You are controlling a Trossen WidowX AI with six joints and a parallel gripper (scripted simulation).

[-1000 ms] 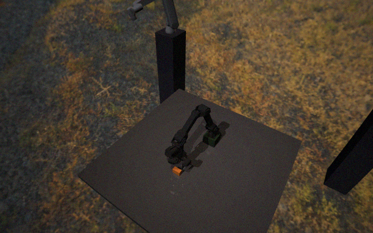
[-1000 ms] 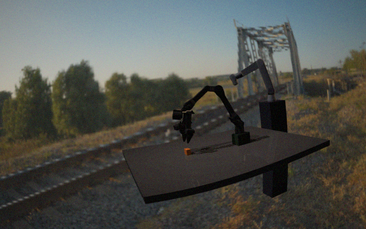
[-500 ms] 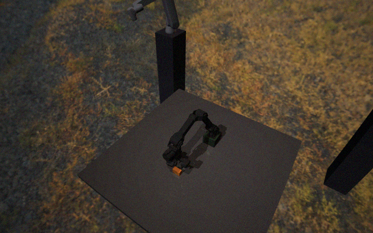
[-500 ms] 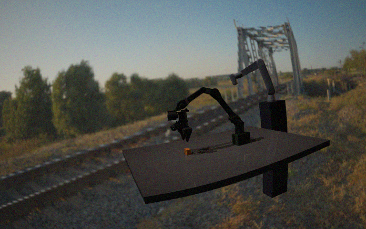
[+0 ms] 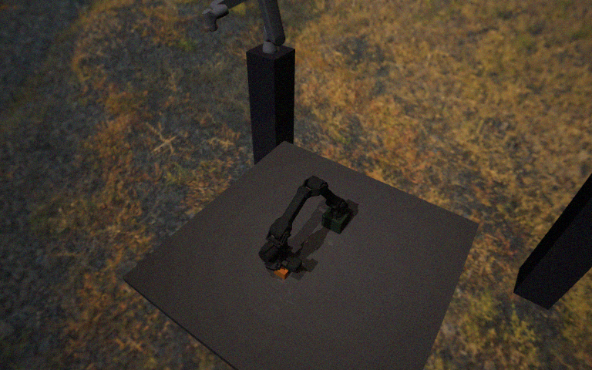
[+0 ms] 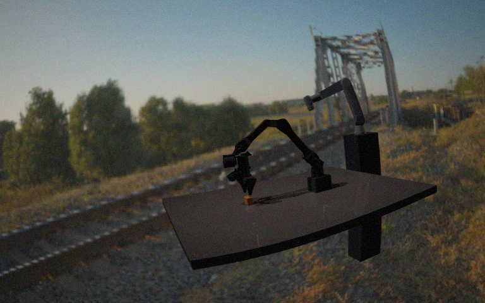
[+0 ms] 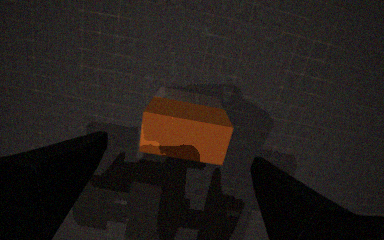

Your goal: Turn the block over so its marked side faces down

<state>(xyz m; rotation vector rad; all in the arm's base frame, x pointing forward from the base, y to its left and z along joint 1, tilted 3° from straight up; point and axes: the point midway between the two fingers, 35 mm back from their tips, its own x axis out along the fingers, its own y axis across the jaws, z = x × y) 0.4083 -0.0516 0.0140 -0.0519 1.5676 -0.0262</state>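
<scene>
The orange block lies 4 cm below my gripper tip and 1 cm behind it.
</scene>
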